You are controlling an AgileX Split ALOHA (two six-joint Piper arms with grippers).
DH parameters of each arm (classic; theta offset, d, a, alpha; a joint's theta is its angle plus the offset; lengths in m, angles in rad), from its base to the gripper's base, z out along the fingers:
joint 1: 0 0.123 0 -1.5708
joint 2: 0.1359 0 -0.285 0
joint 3: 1.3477 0 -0.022 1.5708
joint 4: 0 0.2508 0 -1.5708
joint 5: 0 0 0.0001 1.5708
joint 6: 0 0.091 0 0
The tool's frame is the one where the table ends.
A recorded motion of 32 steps. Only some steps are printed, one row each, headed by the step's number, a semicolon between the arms.
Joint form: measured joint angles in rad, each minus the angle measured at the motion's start. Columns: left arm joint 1, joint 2, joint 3, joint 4, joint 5, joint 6; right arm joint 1, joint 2, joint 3, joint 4, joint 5, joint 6.
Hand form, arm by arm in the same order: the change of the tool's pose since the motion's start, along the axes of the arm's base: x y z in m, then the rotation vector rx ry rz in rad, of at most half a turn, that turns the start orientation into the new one. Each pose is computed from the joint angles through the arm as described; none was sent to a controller.
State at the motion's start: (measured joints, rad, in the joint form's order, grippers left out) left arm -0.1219 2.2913 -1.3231 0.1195 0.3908 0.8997; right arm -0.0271 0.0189 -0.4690 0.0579 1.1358 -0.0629
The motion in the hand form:
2: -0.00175 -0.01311 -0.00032 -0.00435 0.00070 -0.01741; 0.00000 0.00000 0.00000 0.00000 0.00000 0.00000
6: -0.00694 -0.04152 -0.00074 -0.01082 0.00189 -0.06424; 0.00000 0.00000 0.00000 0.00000 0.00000 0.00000
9: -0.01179 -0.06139 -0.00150 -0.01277 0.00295 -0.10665; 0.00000 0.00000 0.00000 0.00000 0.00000 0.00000
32: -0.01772 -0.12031 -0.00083 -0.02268 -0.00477 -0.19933; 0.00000 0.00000 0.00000 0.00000 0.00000 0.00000
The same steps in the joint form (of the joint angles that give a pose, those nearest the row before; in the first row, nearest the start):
2: -0.0316 0.0008 0.0000 0.0000 0.0000 -0.0149; 0.0000 0.0000 0.0000 0.0000 0.0000 0.0000
6: -0.1006 0.0018 0.0000 0.0008 0.0000 -0.0388; 0.0000 0.0000 0.0000 0.0000 0.0000 0.0000
9: -0.1495 0.0037 0.0000 0.0008 -0.0012 -0.0456; 0.0000 0.0000 0.0000 0.0000 0.0000 0.0000
32: -0.2862 0.0346 -0.0710 0.0074 0.0307 -0.0945; 0.0000 0.0000 0.0000 0.0000 0.0000 0.0000

